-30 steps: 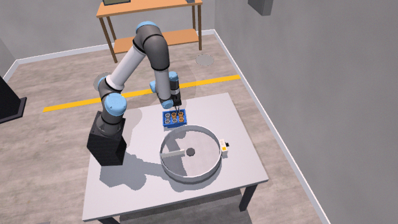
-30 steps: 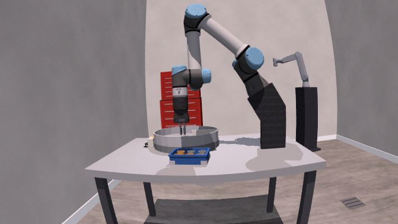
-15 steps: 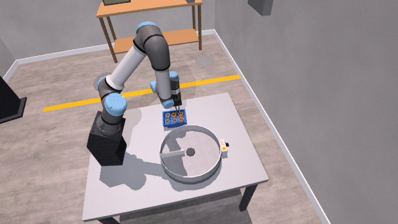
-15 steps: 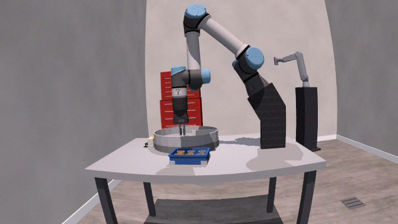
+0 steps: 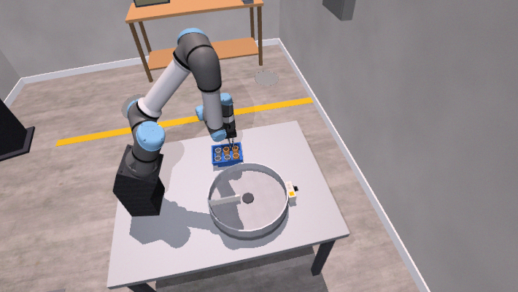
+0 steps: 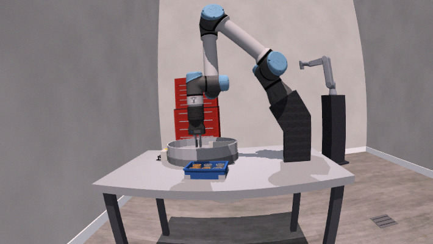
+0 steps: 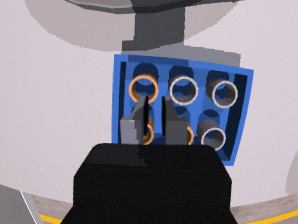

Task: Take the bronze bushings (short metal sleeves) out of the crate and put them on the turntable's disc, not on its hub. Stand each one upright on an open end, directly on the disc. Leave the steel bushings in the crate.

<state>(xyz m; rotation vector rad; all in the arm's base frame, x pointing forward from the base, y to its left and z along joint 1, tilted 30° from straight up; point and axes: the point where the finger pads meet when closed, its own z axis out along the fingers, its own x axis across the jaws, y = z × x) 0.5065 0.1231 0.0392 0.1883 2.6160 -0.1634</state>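
My hand is 120 mm above the blue crate, 40 mm to the right of it and 30 mm past it. Also, from my hand: turntable disc (320 mm to the right, 90 mm below, 30 mm behind).
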